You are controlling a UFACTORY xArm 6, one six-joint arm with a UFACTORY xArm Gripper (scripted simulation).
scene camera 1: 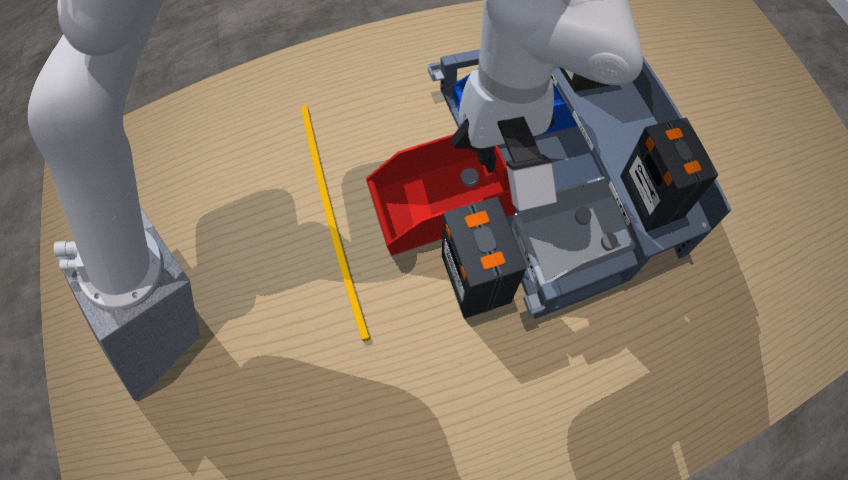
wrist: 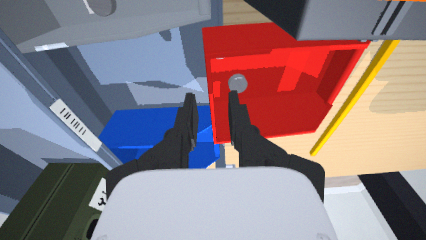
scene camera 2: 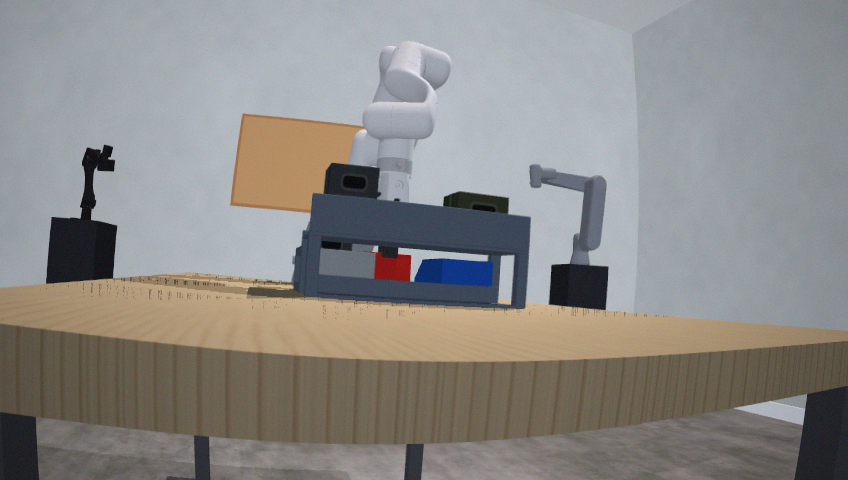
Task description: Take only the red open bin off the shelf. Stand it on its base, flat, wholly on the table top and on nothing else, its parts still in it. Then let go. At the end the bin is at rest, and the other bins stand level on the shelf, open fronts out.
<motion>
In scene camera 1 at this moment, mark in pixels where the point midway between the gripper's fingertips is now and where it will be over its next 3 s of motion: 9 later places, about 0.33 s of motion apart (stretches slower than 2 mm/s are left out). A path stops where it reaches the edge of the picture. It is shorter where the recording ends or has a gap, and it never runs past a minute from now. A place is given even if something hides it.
My gripper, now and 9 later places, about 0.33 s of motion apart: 500, 159; 500, 160; 499, 164; 499, 163; 500, 161; 499, 161; 498, 162; 489, 164; 478, 167; 474, 170
</motion>
